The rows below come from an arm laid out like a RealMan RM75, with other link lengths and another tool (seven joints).
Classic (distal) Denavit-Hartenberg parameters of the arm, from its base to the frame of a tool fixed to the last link. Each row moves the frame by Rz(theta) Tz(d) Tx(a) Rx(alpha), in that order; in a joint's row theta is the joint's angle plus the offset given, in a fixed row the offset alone. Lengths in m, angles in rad.
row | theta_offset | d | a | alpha
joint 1 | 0 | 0.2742 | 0 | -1.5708
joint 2 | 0 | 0 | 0 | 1.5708
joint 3 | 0 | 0.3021 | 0 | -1.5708
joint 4 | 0 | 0 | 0 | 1.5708
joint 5 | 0 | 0.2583 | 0 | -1.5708
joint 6 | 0 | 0 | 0 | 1.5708
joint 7 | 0.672 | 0.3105 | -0.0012 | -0.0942
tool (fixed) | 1.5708 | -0.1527 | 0 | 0
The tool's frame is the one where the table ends.
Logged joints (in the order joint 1, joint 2, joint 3, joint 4, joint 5, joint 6, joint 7), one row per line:
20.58 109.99 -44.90 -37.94 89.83 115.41 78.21
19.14 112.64 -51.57 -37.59 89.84 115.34 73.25
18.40 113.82 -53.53 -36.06 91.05 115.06 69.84
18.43 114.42 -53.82 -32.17 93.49 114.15 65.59
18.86 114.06 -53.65 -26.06 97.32 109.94 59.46
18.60 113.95 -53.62 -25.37 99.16 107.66 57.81
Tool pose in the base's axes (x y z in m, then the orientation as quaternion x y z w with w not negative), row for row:
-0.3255 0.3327 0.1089 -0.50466 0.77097 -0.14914 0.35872
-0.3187 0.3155 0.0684 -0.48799 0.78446 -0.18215 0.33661
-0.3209 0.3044 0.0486 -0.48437 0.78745 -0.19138 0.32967
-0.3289 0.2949 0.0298 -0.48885 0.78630 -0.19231 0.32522
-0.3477 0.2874 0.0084 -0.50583 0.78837 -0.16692 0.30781
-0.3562 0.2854 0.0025 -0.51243 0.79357 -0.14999 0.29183
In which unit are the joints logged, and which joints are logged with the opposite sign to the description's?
The joints are logged in degrees. Opposite sign: joint 1, joint 2, joint 3, joint 4, joint 7.
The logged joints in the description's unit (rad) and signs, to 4 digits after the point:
-0.3592 -1.9197 0.7837 0.6622 1.5678 2.0143 -1.3650
-0.3341 -1.9659 0.9001 0.6561 1.5680 2.0131 -1.2785
-0.3211 -1.9865 0.9343 0.6294 1.5891 2.0082 -1.2189
-0.3217 -1.9970 0.9393 0.5615 1.6317 1.9923 -1.1448
-0.3292 -1.9907 0.9364 0.4548 1.6986 1.9188 -1.0378
-0.3246 -1.9888 0.9358 0.4428 1.7307 1.8790 -1.0090

